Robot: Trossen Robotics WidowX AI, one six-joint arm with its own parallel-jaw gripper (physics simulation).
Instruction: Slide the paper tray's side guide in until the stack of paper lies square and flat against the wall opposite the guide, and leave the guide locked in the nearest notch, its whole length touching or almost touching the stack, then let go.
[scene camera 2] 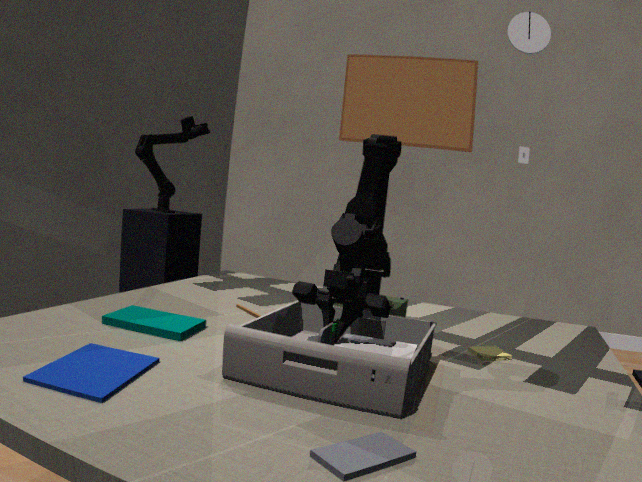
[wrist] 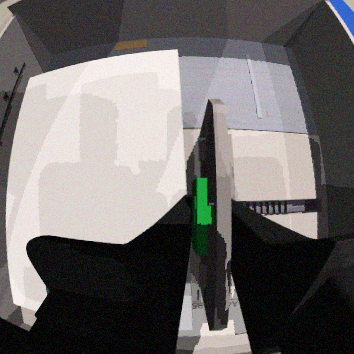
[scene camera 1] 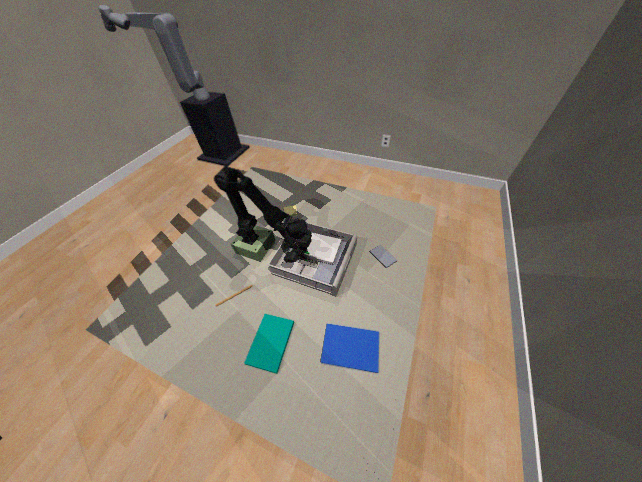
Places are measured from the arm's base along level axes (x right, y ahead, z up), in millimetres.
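Pixels of known places: gripper, fingertip midpoint: (scene camera 2: 330, 341) (scene camera 1: 307, 257); arm's base at its link origin: (scene camera 1: 250, 238).
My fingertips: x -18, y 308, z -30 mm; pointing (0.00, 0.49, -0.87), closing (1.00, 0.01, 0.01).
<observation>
For each thing: its top centre in the pictures, then the offset to it from my fingertips. "spot": a spot on its surface instead.
- grey paper tray at its top centre: (wrist: 134, 123) (scene camera 2: 343, 321) (scene camera 1: 314, 248) dx -30, dy +25, dz +49 mm
- white paper stack at its top centre: (wrist: 77, 177) (scene camera 2: 371, 353) (scene camera 1: 317, 245) dx -86, dy +13, dz -4 mm
- upright grey side guide at a spot on its surface: (wrist: 219, 158) spot: dx +3, dy +18, dz +32 mm
- notched rail at a spot on its surface: (wrist: 281, 206) spot: dx +75, dy -5, dz -38 mm
- teal pad at its top centre: (scene camera 2: 154, 318) (scene camera 1: 270, 341) dx +400, dy +23, dz -29 mm
- blue pad at its top centre: (scene camera 2: 95, 367) (wrist: 347, 22) (scene camera 1: 350, 346) dx +296, dy +320, dz -39 mm
- small grey pad at its top centre: (scene camera 2: 364, 451) (scene camera 1: 383, 255) dx -170, dy +332, dz -37 mm
- pencil at its top centre: (scene camera 2: 253, 312) (scene camera 1: 234, 295) dx +287, dy -238, dz -40 mm
A grey paper tray (scene camera 1: 340, 268) (scene camera 2: 271, 344) sits on the mat, with a white paper stack (scene camera 1: 326, 248) (scene camera 2: 400, 349) (wrist: 98, 158) lying in it. In the wrist view the upright grey side guide (wrist: 219, 158) with its green latch (wrist: 201, 200) stands just right of the stack's edge. A narrow gap shows between them at the far end. A notched rail (wrist: 281, 206) runs to the right of the guide. My gripper (scene camera 1: 295, 255) (scene camera 2: 331, 335) (wrist: 203, 201) reaches down into the tray and is shut on the guide, one finger on each side.
A teal pad (scene camera 1: 269, 343) (scene camera 2: 152, 322), a blue pad (scene camera 1: 351, 348) (scene camera 2: 109, 370) and a small grey pad (scene camera 1: 383, 255) (scene camera 2: 362, 454) lie on the mat. A pencil (scene camera 1: 234, 295) lies left of the tray. A second arm stands on a dark pedestal (scene camera 1: 214, 126) (scene camera 2: 156, 249).
</observation>
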